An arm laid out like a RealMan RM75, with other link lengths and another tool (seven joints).
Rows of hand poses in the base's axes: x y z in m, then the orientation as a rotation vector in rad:
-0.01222 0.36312 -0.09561 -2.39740 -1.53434 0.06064
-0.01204 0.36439 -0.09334 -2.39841 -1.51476 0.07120
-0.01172 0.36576 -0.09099 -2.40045 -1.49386 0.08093
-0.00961 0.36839 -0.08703 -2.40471 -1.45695 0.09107
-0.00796 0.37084 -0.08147 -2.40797 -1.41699 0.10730
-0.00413 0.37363 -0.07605 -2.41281 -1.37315 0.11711
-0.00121 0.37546 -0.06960 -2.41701 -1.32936 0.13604
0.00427 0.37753 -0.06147 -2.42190 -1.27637 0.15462
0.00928 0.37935 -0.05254 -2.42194 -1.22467 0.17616
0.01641 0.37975 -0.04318 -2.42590 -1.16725 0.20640
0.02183 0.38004 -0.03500 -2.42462 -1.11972 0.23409
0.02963 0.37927 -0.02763 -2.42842 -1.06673 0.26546
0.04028 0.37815 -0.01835 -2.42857 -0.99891 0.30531
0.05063 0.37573 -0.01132 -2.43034 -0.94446 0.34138
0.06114 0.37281 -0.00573 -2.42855 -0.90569 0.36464
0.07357 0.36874 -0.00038 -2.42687 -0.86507 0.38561
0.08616 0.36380 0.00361 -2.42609 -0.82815 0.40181
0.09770 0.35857 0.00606 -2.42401 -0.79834 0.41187
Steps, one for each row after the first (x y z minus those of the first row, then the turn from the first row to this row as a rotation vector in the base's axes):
0.00018 0.00127 0.00227 0.00280 0.01267 -0.01084
0.00050 0.00264 0.00462 0.00553 0.02486 -0.02296
0.00261 0.00527 0.00858 0.01232 0.04202 -0.04547
0.00426 0.00772 0.01414 0.01813 0.06402 -0.06902
0.00809 0.01051 0.01956 0.02626 0.08288 -0.09637
0.01101 0.01234 0.02601 0.03055 0.10699 -0.12275
0.01649 0.01441 0.03414 0.03689 0.13352 -0.15537
0.02150 0.01623 0.04307 0.04438 0.16326 -0.18561
0.02863 0.01663 0.05243 0.04593 0.19774 -0.22014
0.03405 0.01692 0.06061 0.04861 0.22969 -0.24724
0.04185 0.01615 0.06798 0.04634 0.26274 -0.27932
0.05250 0.01503 0.07726 0.04562 0.30669 -0.31934
0.06285 0.01261 0.08429 0.04049 0.34296 -0.35180
0.07336 0.00969 0.08988 0.03964 0.36878 -0.37445
0.08579 0.00562 0.09523 0.03968 0.39366 -0.39880
0.09838 0.00068 0.09922 0.04009 0.41413 -0.42165
0.10992 -0.00455 0.10167 0.04277 0.42968 -0.44016

